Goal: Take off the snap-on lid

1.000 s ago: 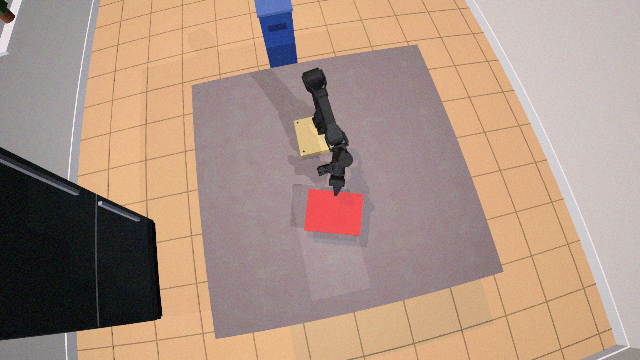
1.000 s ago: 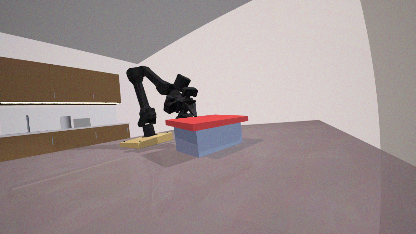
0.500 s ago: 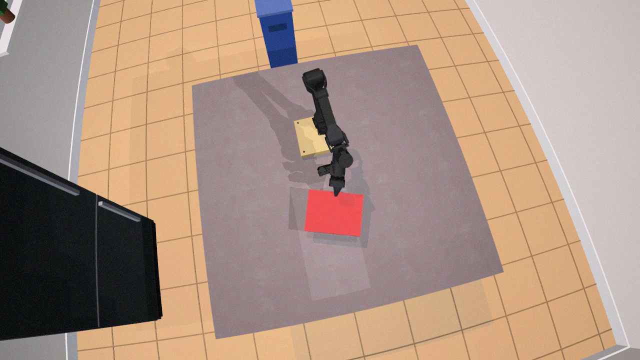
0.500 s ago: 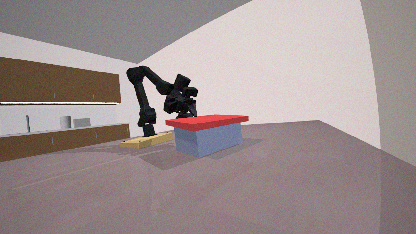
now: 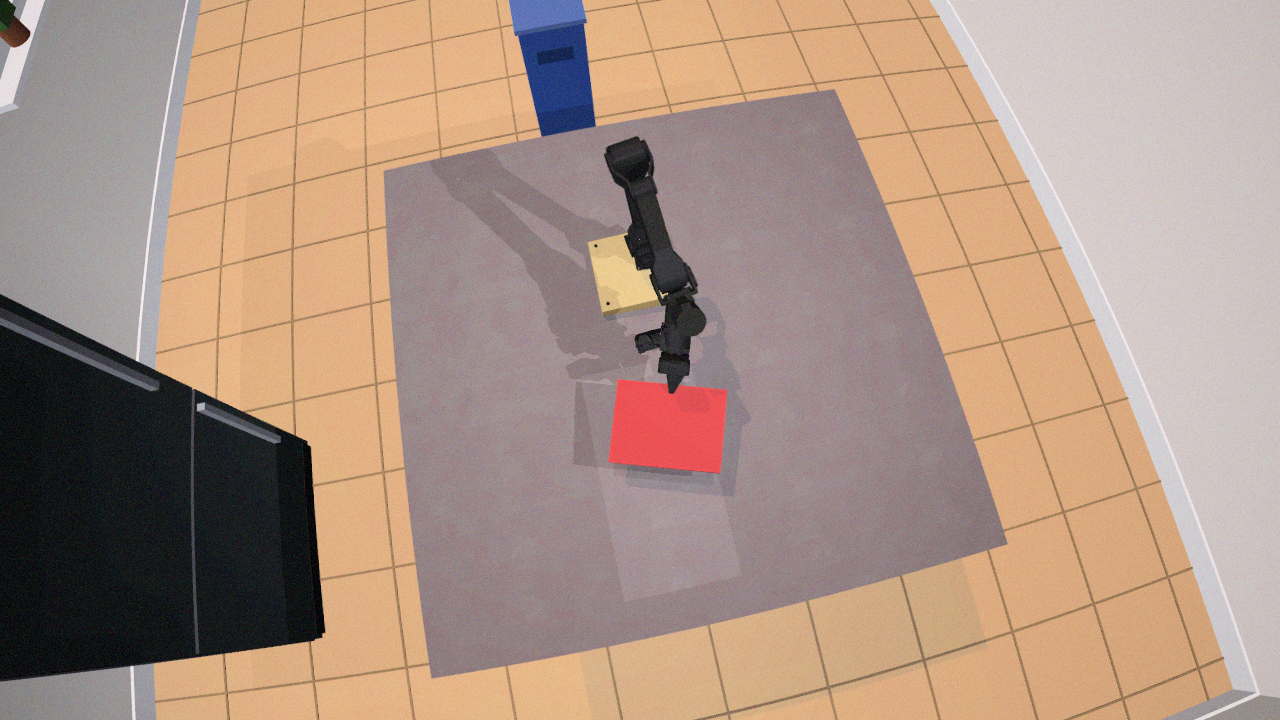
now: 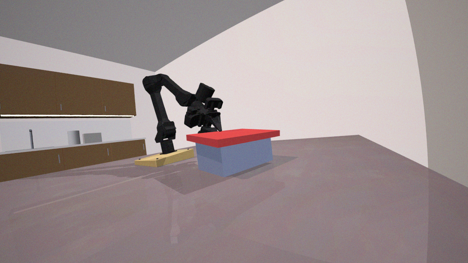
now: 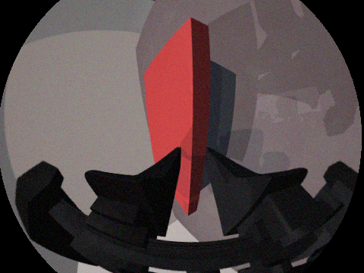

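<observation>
The red lid lies 7 cm ahead of my gripper tip and 2 cm to the right of it. From my gripper tip the other things lie so: storage box (7 cm ahead, 2 cm to the right, 5 cm below).
</observation>
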